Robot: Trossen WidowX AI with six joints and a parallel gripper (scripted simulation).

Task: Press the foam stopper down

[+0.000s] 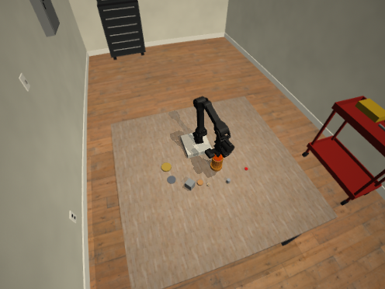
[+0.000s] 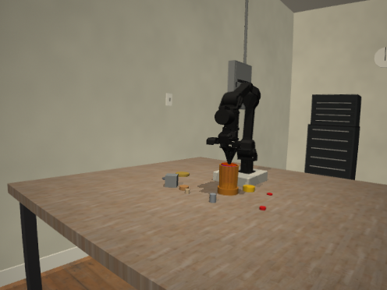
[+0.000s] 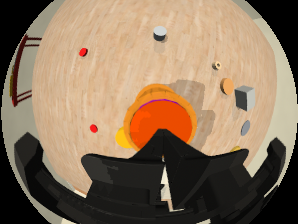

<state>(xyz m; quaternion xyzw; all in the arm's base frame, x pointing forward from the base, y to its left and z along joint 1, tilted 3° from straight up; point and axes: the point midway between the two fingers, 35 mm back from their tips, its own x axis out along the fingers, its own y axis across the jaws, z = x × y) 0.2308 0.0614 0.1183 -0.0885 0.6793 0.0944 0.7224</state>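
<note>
Right now my hand is 50 mm above the orange foam stopper. The rest, counted from my hand: small tan disc: 150 mm to the right, 150 mm below, 100 mm ahead; yellow disc: 140 mm below, 90 mm behind, 40 mm to the left; small grey cylinder: 140 mm below, 140 mm ahead, 40 mm to the left.
</note>
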